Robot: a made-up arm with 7 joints.
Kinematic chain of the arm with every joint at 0, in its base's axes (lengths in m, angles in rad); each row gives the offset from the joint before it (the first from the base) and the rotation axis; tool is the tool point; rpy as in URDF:
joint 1: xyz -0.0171 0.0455 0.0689 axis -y
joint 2: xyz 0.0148 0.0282 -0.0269 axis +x
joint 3: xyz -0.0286 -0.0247 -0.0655 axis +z
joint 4: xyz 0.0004 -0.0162 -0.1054 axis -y
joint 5: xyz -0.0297 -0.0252 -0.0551 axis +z
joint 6: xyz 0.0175 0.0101 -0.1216 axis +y
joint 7: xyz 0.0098 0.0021 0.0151 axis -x
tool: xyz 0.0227 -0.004 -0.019 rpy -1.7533 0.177 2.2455
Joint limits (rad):
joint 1: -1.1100..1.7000
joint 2: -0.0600..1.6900
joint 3: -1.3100..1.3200
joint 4: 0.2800..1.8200
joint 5: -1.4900..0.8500
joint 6: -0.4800..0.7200
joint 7: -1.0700..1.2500
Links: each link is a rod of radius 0.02 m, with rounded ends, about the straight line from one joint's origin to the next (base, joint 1, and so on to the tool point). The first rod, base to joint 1, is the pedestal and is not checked.
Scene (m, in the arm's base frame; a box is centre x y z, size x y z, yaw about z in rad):
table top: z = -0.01
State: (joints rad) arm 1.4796 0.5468 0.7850 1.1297 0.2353 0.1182 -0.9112
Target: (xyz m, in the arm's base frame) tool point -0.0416 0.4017 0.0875
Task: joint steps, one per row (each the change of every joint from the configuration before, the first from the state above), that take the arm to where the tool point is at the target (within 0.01 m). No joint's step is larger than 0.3 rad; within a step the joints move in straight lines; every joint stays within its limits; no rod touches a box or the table.
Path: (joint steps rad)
1: 0.0369 0.2257 0.1219 -0.1158 0.0574 0.0764 0.0100
2: 0.0370 0.2257 0.1220 -0.1159 0.0575 0.0763 0.0100
3: 0.0369 0.2257 0.1219 -0.1158 0.0574 0.0764 0.0100
4: 0.0370 0.2257 0.1220 -0.1159 0.0575 0.0763 0.0099

